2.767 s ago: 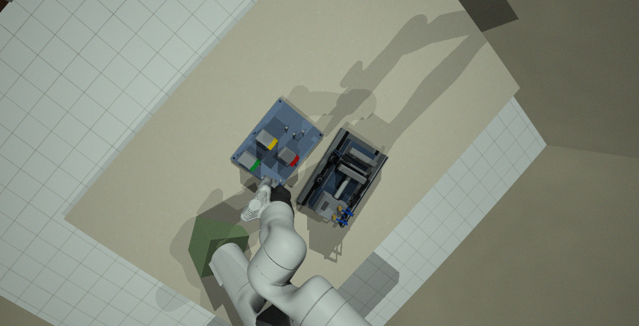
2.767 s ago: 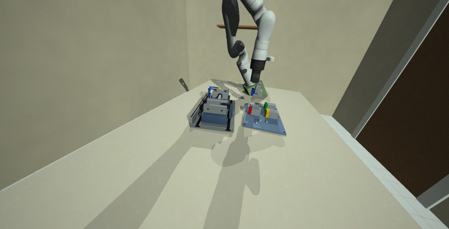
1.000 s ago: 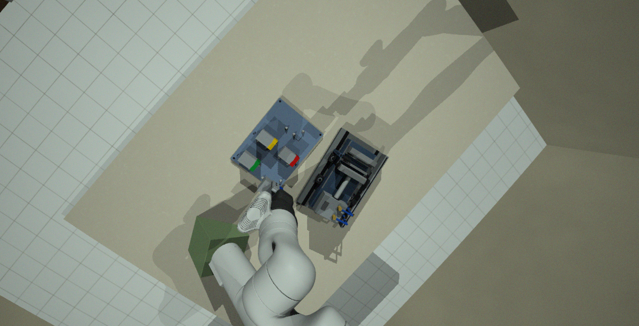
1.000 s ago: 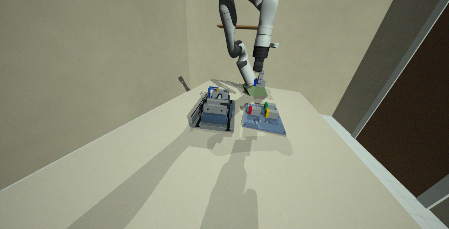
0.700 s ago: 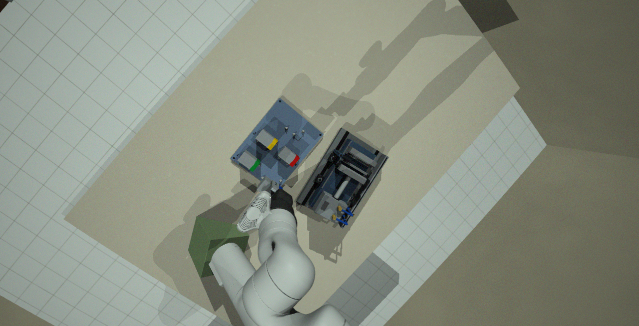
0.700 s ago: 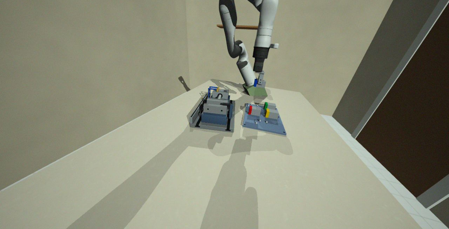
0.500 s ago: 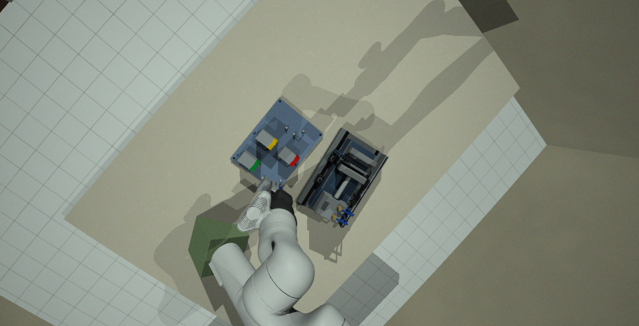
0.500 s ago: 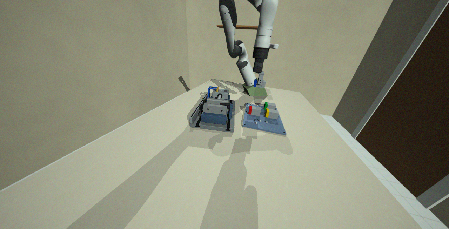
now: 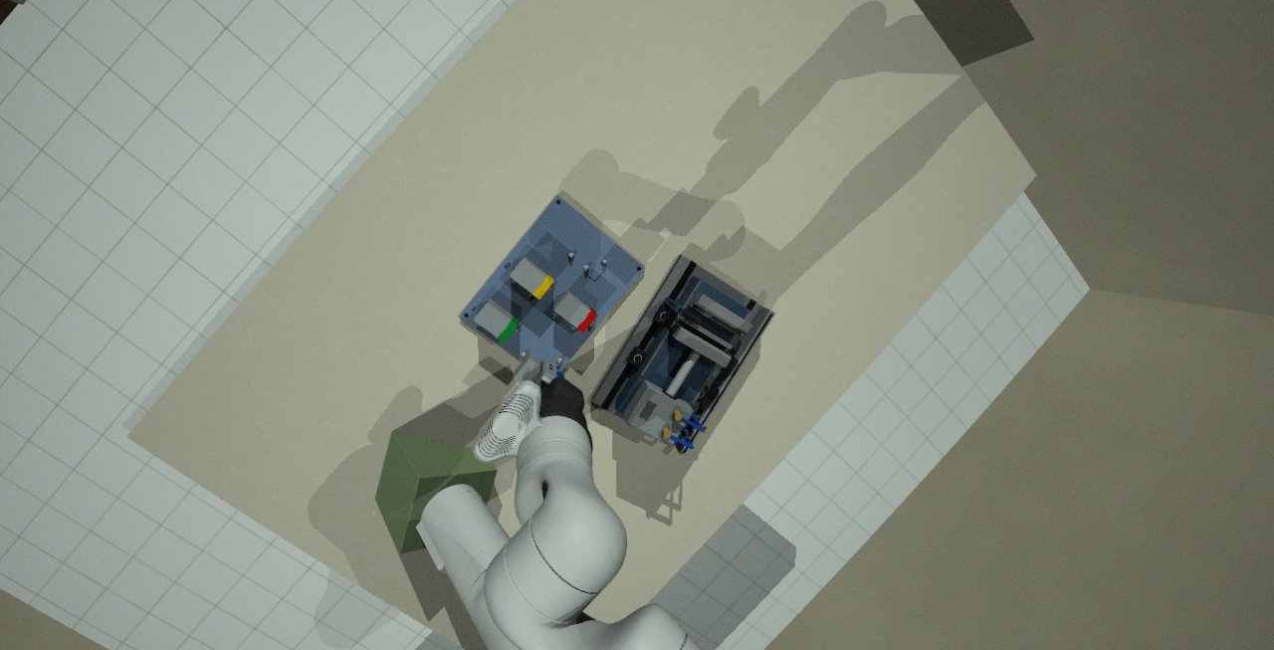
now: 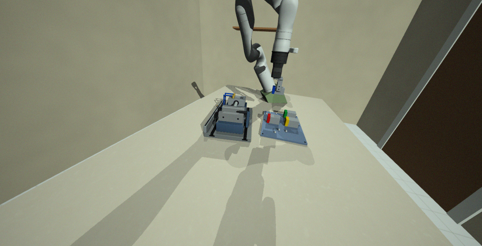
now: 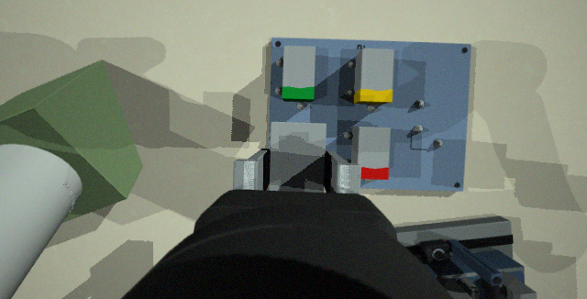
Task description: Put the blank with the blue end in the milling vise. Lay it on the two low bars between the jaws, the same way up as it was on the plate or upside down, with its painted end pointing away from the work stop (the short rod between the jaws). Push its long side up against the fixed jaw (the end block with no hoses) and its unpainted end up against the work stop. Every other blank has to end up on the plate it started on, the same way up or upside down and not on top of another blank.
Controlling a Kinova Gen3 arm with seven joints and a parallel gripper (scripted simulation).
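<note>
My hand is 20 mm above the blue-ended blank. The rest, counted from my hand: green-ended blank: 10 mm behind, 90 mm to the left, 150 mm below; then red-ended blank: 90 mm ahead, 10 mm to the left, 150 mm below; then yellow-ended blank: 80 mm ahead, 100 mm to the left, 150 mm below.
</note>
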